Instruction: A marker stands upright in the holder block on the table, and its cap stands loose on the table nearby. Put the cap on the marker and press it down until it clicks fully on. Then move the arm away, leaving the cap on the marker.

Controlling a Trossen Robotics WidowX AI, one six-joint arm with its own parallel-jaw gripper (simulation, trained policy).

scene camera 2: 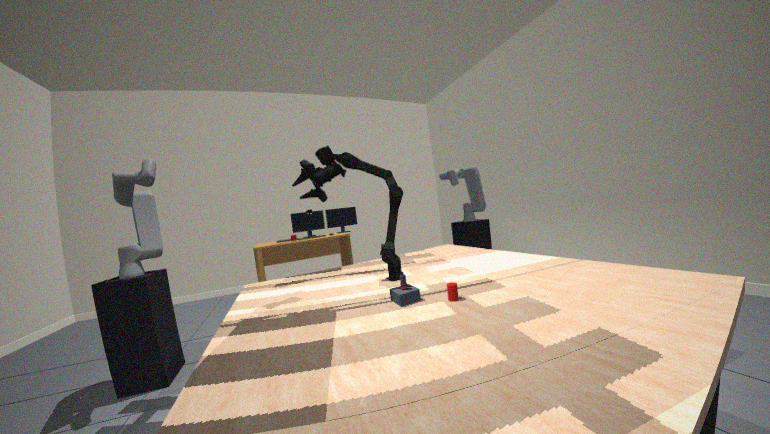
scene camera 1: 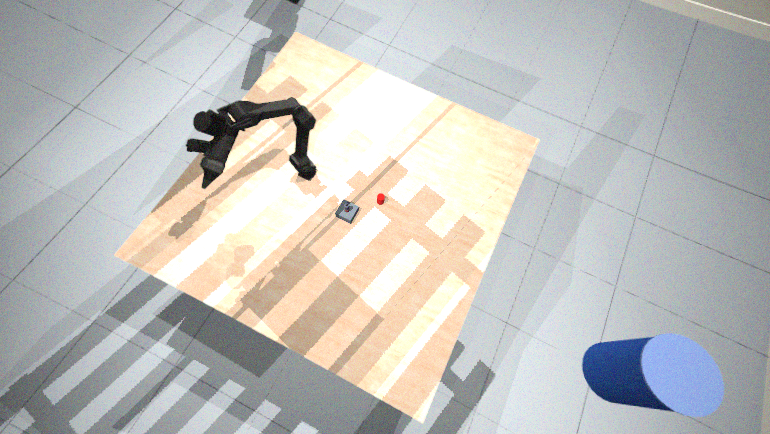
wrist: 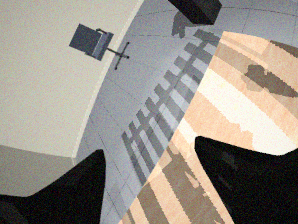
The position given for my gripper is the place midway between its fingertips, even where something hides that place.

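Note:
My gripper (scene camera 1: 203,186) is there for me to see. Scene camera 2 gives me the gripper (scene camera 2: 296,192) too, and in the wrist view I find the gripper (wrist: 150,149) as well.

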